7 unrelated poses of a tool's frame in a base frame.
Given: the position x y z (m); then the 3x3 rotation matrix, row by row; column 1 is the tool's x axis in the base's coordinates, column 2 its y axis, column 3 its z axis. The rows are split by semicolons.
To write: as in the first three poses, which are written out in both.
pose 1, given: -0.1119 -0.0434 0.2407; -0.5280 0.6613 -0.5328; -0.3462 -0.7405 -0.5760; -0.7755 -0.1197 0.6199
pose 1, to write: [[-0.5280 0.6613 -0.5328 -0.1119], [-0.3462 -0.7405 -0.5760 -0.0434], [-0.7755 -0.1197 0.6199 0.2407], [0 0 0 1]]
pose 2, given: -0.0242 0.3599 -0.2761; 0.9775 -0.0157 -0.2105; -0.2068 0.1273 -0.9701; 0.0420 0.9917 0.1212
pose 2, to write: [[0.9775 -0.0157 -0.2105 -0.0242], [-0.2068 0.1273 -0.9701 0.3599], [0.0420 0.9917 0.1212 -0.2761], [0 0 0 1]]
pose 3, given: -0.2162 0.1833 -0.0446; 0.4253 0.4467 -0.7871; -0.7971 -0.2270 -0.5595; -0.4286 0.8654 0.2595
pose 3, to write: [[0.4253 0.4467 -0.7871 -0.2162], [-0.7971 -0.2270 -0.5595 0.1833], [-0.4286 0.8654 0.2595 -0.0446], [0 0 0 1]]
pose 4, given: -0.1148 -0.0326 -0.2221; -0.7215 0.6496 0.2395; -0.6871 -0.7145 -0.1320; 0.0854 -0.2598 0.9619
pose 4, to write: [[-0.7215 0.6496 0.2395 -0.1148], [-0.6871 -0.7145 -0.1320 -0.0326], [0.0854 -0.2598 0.9619 -0.2221], [0 0 0 1]]
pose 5, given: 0.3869 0.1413 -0.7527; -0.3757 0.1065 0.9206; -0.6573 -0.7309 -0.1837; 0.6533 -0.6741 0.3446
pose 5, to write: [[-0.3757 0.1065 0.9206 0.3869], [-0.6573 -0.7309 -0.1837 0.1413], [0.6533 -0.6741 0.3446 -0.7527], [0 0 0 1]]
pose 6, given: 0.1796 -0.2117 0.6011; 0.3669 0.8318 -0.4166; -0.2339 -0.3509 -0.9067; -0.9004 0.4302 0.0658
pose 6, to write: [[0.3669 0.8318 -0.4166 0.1796], [-0.2339 -0.3509 -0.9067 -0.2117], [-0.9004 0.4302 0.0658 0.6011], [0 0 0 1]]
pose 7, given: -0.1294 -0.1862 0.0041; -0.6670 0.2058 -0.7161; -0.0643 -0.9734 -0.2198; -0.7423 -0.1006 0.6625
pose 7, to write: [[-0.6670 0.2058 -0.7161 -0.1294], [-0.0643 -0.9734 -0.2198 -0.1862], [-0.7423 -0.1006 0.6625 0.0041], [0 0 0 1]]
